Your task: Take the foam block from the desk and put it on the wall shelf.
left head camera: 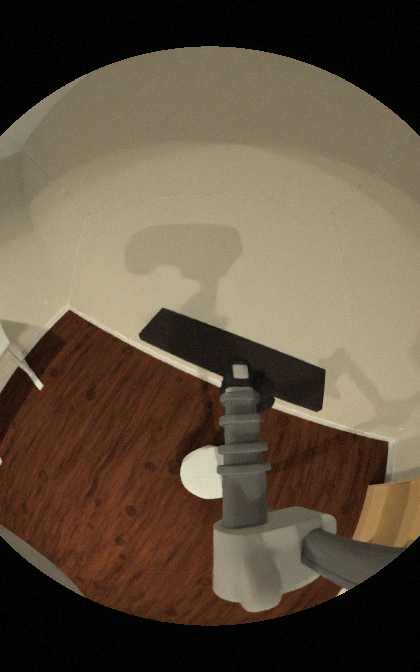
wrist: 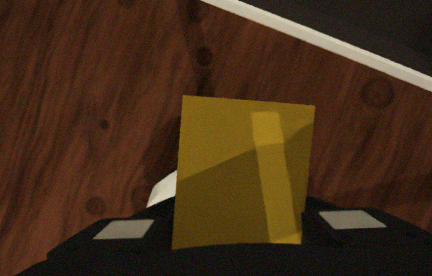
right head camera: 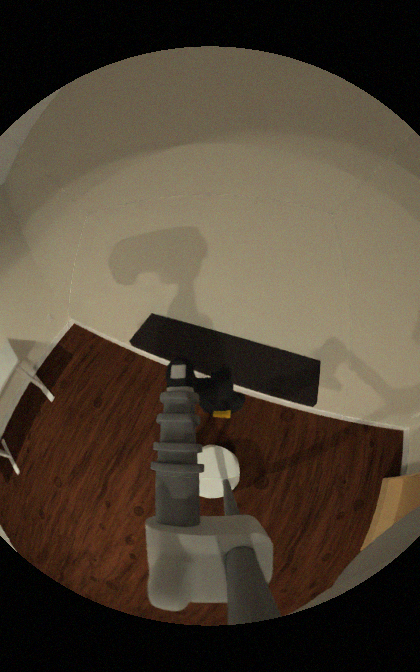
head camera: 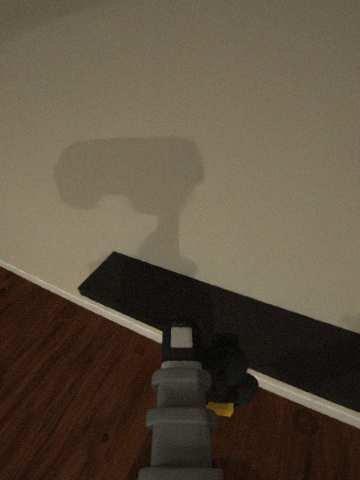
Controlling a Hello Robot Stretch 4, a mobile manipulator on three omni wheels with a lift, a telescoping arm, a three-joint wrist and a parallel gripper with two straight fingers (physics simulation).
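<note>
The yellow foam block (head camera: 221, 410) (right head camera: 221, 414) (wrist: 235, 150) is between the two fingers of my gripper (head camera: 227, 377) (right head camera: 220, 395) (wrist: 233, 210), which is shut on it. In the left head view the wrist (left head camera: 240, 375) hides the block. The black wall shelf (head camera: 135, 285) (left head camera: 185, 335) (right head camera: 270, 370) (wrist: 405, 25) is a long board on the beige wall. In the head view the gripper overlaps the shelf's front edge. In the wrist view the block appears over the floor, with the shelf at the upper right, apart from it.
A white table (left head camera: 3, 342) (right head camera: 6, 365) shows in part at the left edge. Light wooden furniture (left head camera: 392, 512) (right head camera: 392, 495) stands at the right. A white round object (left head camera: 200, 472) (right head camera: 222, 470) is partly behind the arm. White baseboard (head camera: 45, 285) runs below the shelf.
</note>
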